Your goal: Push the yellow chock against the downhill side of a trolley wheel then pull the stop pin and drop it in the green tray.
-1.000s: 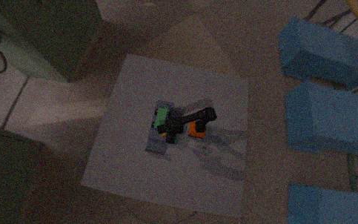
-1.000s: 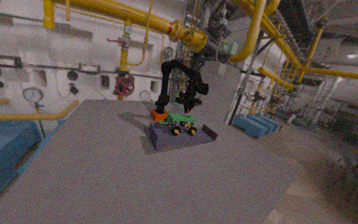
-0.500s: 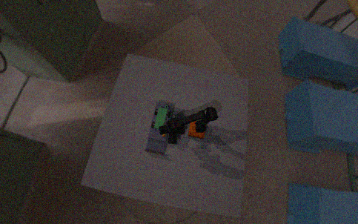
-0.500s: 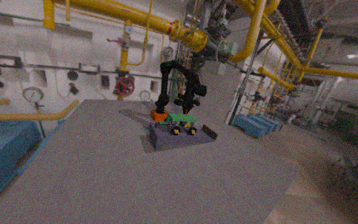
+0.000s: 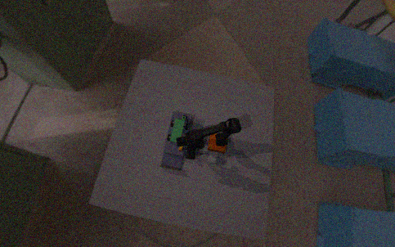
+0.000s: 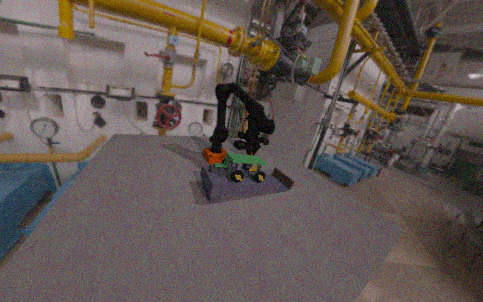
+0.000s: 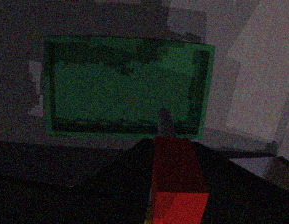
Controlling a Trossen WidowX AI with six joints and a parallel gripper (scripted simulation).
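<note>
Now: gripper tip 10 cm above the green tray, 1 cm to the left of it and 1 cm past it. The rest, counted from my gripper tip: stop pin (right at my gripper tip); then trolley (13 cm to the right, 10 cm ahead, 1 cm above); then yellow chock (7 cm ahead, 2 cm to the right, 1 cm below).
</note>
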